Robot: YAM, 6 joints.
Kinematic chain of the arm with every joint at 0, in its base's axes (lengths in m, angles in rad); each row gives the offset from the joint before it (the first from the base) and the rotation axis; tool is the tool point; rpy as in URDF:
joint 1: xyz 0 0 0.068 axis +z
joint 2: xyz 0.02 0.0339 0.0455 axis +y
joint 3: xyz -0.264 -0.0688 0 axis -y
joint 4: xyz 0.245 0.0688 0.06 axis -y
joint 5: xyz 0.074 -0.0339 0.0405 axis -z
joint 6: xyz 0.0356 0 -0.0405 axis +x
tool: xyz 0 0 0 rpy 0 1.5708 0
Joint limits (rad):
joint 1: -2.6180..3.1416
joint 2: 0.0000..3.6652
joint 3: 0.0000..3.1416
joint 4: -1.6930..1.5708
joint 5: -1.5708..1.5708
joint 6: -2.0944..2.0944
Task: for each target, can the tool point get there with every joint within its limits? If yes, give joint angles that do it. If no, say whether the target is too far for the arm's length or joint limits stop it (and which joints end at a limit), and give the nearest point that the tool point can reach.
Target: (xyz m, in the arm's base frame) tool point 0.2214 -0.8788 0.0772
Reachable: no: too far | nearest point 0.1577 -0.6258 0.0879 | short by 0.261 m
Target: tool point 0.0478 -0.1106 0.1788
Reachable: yes | joints -1.3454 1.0640 0.5636 -1.2389 -0.6628 -0.4650
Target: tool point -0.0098 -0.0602 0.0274
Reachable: yes | joints -1.4740 2.8007 0.5113 -1.3384 0.4540 0.5302
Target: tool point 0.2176 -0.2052 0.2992
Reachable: yes | joints -0.8401 1.3275 0.9600 -0.0306 -0.7830 1.1981
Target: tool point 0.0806 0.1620 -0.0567
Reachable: yes | joints 1.2723 2.6062 0.3161 1.2525 0.9721 0.3046
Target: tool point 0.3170 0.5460 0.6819
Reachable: no: too far | nearest point 0.2402 0.4137 0.5396 | short by 0.209 m
